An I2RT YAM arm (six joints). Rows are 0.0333 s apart.
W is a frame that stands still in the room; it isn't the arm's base.
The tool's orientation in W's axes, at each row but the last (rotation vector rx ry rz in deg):
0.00 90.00 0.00
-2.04 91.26 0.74
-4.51 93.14 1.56
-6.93 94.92 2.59
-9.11 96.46 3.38
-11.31 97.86 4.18
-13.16 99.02 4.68
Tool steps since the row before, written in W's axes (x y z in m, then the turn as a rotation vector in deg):
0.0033 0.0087 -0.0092 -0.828 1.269 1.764
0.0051 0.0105 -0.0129 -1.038 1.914 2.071
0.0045 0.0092 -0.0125 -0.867 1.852 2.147
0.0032 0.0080 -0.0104 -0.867 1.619 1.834
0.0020 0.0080 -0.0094 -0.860 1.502 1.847
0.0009 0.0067 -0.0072 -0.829 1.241 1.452
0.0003 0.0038 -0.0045 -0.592 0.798 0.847
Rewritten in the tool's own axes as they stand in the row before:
0.0092 0.0087 0.0033 -1.764 1.269 -0.828
0.0126 0.0105 0.0057 -2.076 1.916 -1.025
0.0119 0.0093 0.0058 -2.159 1.840 -0.863
0.0097 0.0081 0.0049 -1.835 1.622 -0.859
0.0085 0.0081 0.0041 -1.841 1.505 -0.869
0.0064 0.0069 0.0030 -1.432 1.268 -0.822
0.0040 0.0040 0.0018 -0.827 0.834 -0.571

